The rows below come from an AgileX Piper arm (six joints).
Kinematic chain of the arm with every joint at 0, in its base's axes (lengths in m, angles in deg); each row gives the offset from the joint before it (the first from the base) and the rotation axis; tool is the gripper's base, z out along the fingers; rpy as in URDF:
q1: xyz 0 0 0.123 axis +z
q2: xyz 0 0 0 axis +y
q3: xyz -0.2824 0 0.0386 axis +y
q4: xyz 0.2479 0 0.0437 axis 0.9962 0 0.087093
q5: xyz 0 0 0 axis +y
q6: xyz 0.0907 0 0.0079 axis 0.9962 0 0.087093
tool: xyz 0 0 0 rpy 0 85 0
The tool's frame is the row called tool.
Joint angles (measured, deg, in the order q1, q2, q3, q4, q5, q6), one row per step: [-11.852, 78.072, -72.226, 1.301, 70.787, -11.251]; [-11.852, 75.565, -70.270, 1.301, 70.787, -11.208]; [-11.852, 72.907, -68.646, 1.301, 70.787, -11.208]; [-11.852, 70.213, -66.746, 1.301, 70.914, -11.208]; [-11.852, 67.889, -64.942, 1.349, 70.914, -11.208]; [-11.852, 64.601, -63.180, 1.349, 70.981, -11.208]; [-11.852, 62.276, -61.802, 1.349, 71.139, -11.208]
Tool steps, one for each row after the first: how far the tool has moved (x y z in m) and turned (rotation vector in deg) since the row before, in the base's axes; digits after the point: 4 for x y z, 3 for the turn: [-0.0115, 0.0024, 0.0015, -0.100, -0.541, -0.041]; [-0.0117, 0.0025, 0.0032, -0.212, -1.012, 0.000]; [-0.0123, 0.0026, 0.0014, -0.137, -0.653, 0.003]; [-0.0105, 0.0023, -0.0001, -0.060, -0.519, 0.001]; [-0.0142, 0.0030, 0.0030, -0.300, -1.428, 0.002]; [-0.0102, 0.0021, 0.0009, -0.162, -0.772, 0.004]
